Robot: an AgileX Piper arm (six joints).
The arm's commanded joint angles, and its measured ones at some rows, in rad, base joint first. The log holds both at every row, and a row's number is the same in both.
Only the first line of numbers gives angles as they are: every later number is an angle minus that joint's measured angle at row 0.
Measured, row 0: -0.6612 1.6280 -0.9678 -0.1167 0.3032 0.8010
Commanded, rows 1 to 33: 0.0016 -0.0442 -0.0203 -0.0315 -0.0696 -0.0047; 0.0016 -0.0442 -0.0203 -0.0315 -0.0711 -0.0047; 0.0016 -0.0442 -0.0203 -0.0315 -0.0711 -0.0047; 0.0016 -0.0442 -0.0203 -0.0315 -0.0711 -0.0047; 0.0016 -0.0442 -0.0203 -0.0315 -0.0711 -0.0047; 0.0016 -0.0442 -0.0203 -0.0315 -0.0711 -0.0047; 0.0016 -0.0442 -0.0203 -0.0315 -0.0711 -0.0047; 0.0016 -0.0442 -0.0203 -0.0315 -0.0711 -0.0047; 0.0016 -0.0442 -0.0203 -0.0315 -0.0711 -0.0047; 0.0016 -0.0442 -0.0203 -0.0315 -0.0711 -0.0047; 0.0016 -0.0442 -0.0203 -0.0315 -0.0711 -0.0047; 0.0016 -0.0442 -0.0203 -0.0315 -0.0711 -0.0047; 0.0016 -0.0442 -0.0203 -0.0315 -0.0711 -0.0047; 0.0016 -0.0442 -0.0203 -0.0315 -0.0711 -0.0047; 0.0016 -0.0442 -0.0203 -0.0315 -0.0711 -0.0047; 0.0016 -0.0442 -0.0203 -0.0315 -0.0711 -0.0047; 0.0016 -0.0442 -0.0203 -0.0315 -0.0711 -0.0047; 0.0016 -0.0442 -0.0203 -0.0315 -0.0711 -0.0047; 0.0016 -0.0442 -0.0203 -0.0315 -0.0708 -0.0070; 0.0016 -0.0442 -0.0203 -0.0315 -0.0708 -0.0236; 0.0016 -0.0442 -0.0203 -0.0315 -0.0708 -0.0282; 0.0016 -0.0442 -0.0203 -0.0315 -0.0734 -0.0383; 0.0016 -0.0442 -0.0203 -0.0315 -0.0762 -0.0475; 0.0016 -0.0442 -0.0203 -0.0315 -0.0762 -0.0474; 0.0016 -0.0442 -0.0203 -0.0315 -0.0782 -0.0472; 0.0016 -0.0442 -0.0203 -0.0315 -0.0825 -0.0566; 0.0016 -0.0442 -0.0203 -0.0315 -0.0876 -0.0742; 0.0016 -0.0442 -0.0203 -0.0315 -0.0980 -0.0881; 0.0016 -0.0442 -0.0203 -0.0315 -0.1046 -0.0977; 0.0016 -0.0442 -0.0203 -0.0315 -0.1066 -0.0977; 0.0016 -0.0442 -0.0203 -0.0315 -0.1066 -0.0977; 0.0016 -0.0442 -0.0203 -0.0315 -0.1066 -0.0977; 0.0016 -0.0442 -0.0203 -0.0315 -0.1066 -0.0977
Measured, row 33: 0.0000 0.0000 0.0000 0.0090 -0.0060 -0.0496
